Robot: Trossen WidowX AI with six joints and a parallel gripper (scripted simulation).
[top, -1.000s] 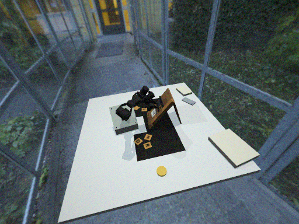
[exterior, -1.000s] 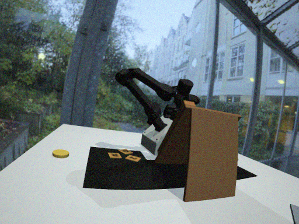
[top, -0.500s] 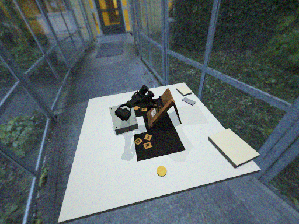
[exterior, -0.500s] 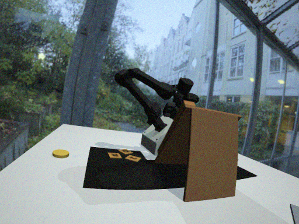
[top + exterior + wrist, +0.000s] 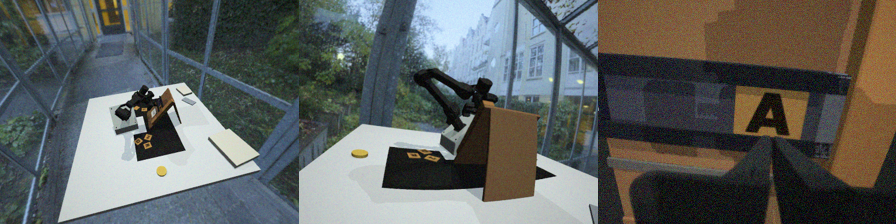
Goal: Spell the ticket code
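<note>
Now: gripper tip 190 mm above the orange tile marked 2, 160 mm to the left of it and 150 mm past it. Round my gripper tip: orange tile marked l (230 mm to the left, 190 mm below, 70 mm behind); then black mat (200 mm below, 90 mm behind, 10 mm to the left); then white ticket (110 mm below, 50 mm to the left, 20 mm behind).
</note>
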